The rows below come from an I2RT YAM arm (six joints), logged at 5 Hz.
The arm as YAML. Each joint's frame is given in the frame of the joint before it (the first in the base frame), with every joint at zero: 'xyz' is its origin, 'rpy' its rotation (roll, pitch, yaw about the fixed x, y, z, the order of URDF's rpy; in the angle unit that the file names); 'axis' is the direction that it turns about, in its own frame. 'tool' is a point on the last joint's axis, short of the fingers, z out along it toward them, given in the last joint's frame.
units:
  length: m
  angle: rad
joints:
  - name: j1
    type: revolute
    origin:
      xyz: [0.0, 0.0, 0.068]
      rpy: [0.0, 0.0, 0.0]
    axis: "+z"
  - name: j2
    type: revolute
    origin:
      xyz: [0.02, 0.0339, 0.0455]
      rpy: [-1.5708, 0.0, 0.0]
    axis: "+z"
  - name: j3
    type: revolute
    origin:
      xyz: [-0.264, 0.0, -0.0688]
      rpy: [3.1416, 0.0, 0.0]
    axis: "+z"
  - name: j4
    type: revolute
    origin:
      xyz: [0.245, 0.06, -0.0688]
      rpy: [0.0, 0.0, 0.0]
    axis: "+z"
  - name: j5
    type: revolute
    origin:
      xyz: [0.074, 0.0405, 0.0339]
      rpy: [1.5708, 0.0, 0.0]
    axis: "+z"
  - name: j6
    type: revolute
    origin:
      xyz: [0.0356, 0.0, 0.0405]
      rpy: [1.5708, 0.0, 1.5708]
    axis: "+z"
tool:
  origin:
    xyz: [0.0, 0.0, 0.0]
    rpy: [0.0, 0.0, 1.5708]
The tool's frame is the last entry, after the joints.
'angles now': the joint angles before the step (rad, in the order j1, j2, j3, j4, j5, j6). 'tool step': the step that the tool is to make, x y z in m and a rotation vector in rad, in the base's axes. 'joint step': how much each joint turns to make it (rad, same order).
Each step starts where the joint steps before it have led.
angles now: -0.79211 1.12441 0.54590 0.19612 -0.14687 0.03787
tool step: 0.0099 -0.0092 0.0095 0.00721 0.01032 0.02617
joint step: -0.00104 0.05147 0.07388 -0.03678 -0.02430 -0.01261
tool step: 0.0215 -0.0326 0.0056 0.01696 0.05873 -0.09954
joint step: -0.01475 0.16362 0.15391 -0.04248 0.08976 0.00718
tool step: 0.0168 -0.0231 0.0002 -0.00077 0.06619 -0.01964
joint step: -0.00821 0.11836 0.11633 -0.04545 0.03229 -0.03811
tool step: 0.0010 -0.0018 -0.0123 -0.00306 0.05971 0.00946
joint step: 0.00001 0.02850 -0.01015 -0.00189 0.01431 -0.04434
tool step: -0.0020 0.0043 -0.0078 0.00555 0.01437 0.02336
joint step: 0.00308 -0.00425 -0.03134 0.01252 -0.01391 -0.01620
